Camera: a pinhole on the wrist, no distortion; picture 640 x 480 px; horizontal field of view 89.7 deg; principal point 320.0 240.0 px. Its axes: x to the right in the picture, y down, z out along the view. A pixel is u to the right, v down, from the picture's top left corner.
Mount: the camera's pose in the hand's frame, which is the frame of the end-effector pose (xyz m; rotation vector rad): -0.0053 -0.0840 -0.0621 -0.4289 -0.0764 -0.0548
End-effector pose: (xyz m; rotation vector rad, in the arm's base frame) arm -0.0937 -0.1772 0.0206 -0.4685 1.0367 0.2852
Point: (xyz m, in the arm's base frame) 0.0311 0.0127 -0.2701
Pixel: outside the picture
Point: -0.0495 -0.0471 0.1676
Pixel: 216 276
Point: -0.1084 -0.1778 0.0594
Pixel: 211 383
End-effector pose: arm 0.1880 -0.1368 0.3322 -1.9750 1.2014 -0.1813
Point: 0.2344 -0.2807 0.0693
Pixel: 590 464
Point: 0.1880 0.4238 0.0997
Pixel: 124 159
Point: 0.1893 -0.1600 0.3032
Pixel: 423 459
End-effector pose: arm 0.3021 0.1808 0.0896 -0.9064 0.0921 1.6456
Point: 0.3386 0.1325 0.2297
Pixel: 25 112
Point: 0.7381 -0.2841 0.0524
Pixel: behind the camera
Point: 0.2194 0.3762 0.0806
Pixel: 595 271
